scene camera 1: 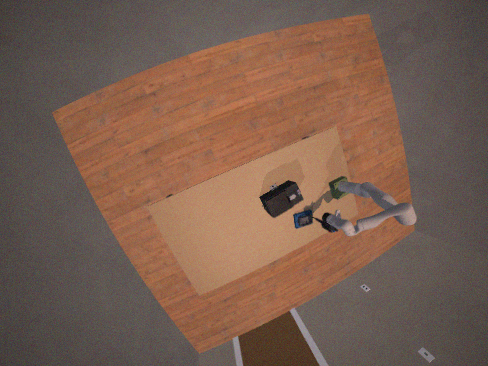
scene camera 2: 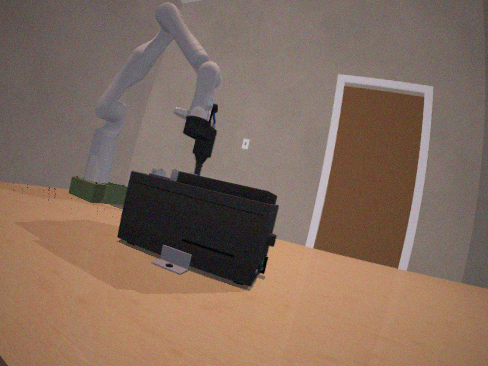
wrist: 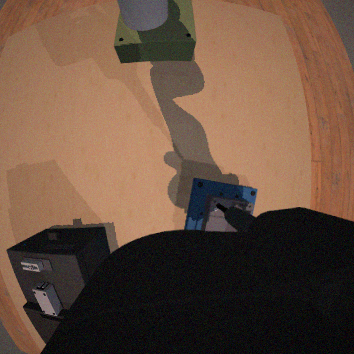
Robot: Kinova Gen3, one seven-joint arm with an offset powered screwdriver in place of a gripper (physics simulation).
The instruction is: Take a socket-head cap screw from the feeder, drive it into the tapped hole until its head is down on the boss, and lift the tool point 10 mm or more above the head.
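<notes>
Looking through the wrist view, I find a black screw feeder [wrist: 69, 275].
</notes>
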